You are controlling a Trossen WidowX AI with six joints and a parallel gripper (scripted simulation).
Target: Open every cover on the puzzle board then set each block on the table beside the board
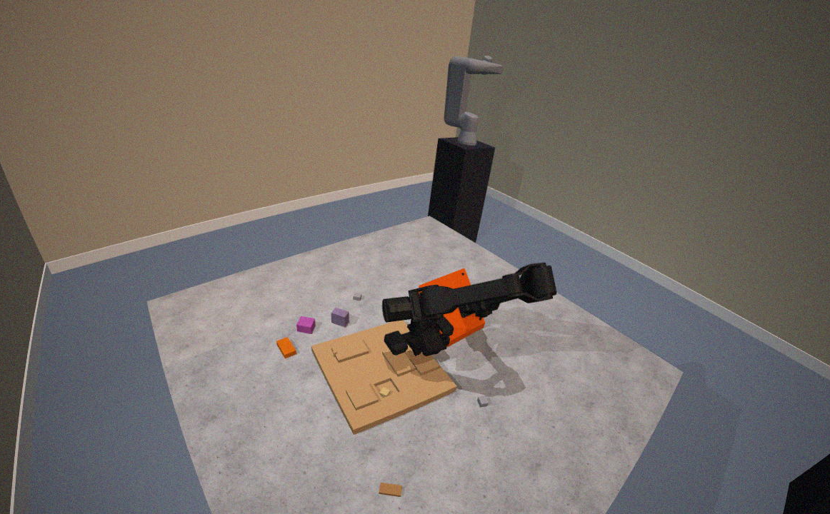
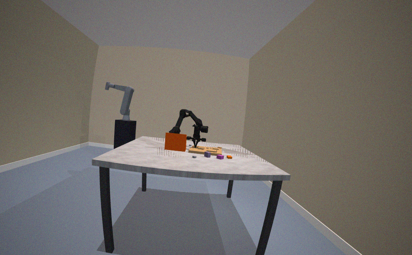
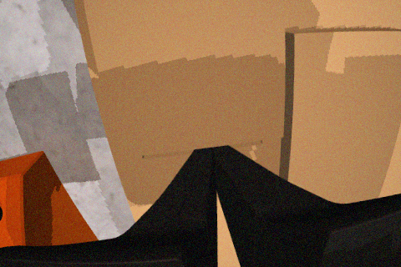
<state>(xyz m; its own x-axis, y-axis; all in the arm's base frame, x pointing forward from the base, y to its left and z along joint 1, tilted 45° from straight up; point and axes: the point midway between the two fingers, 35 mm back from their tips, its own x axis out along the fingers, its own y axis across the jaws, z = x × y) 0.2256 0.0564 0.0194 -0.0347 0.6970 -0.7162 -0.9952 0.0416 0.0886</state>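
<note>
My gripper tip is now 110 mm short of the tan puzzle board and 30 mm to the left of it. The rest, counted from my gripper tip: magenta block (270 mm to the right, 220 mm ahead, 10 mm below); purple block (250 mm to the right, 110 mm ahead); orange block (300 mm ahead, 210 mm to the right, 20 mm below).
</note>
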